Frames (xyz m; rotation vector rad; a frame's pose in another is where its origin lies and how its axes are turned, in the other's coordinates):
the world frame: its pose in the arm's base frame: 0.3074 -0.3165 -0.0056 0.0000 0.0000 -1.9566
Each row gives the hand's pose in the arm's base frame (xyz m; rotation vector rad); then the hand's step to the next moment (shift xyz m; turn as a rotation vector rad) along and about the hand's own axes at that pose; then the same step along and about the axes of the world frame.
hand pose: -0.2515 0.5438 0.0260 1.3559 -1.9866 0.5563
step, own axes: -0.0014 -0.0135 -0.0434 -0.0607 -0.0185 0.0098
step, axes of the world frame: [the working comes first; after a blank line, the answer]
step, axes of the arm's base frame: 0.0251 0.0248 0.0287 0.0293 0.0259 -0.0510

-0.0324 0.0139 0.0287 -0.0350 0.0174 -0.0510
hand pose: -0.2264 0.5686 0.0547 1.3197 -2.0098 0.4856
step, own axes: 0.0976 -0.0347 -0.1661 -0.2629 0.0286 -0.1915
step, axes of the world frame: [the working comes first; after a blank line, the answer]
step, axes of the arm's base frame: 0.0613 0.0261 0.1841 0.1058 0.3048 -0.0504

-0.0472 0.0470 0.1841 -0.3222 -0.0167 -0.0504
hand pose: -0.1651 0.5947 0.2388 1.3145 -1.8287 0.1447
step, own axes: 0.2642 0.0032 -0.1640 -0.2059 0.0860 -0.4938
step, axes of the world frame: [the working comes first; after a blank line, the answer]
step, axes of the arm's base frame: 0.0693 -0.1013 0.2857 0.2253 0.4508 0.1993

0.0678 0.1023 0.2857 -0.5024 0.0391 0.1993
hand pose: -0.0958 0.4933 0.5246 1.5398 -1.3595 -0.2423
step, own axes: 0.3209 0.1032 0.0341 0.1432 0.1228 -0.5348
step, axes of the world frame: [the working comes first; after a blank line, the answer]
step, axes of the arm's base frame: 0.0215 -0.2668 0.2077 0.3506 0.1906 0.4030

0.2391 0.1203 0.2077 -0.3085 0.2531 0.4030
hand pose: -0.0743 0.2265 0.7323 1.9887 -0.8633 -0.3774
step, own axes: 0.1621 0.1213 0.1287 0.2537 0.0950 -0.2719
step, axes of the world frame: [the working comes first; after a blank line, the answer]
step, axes of the arm's base frame: -0.0091 -0.2358 0.0432 0.2926 -0.0413 0.2449

0.2219 0.0803 0.0432 -0.0719 0.2866 0.2449
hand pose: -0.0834 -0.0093 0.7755 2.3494 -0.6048 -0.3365
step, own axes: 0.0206 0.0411 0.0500 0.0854 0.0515 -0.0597
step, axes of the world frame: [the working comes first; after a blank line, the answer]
step, axes of the arm's base frame: -0.0155 -0.0653 -0.0107 0.0796 -0.0444 0.0721

0.0663 0.0102 -0.0107 0.0112 0.0905 0.0721
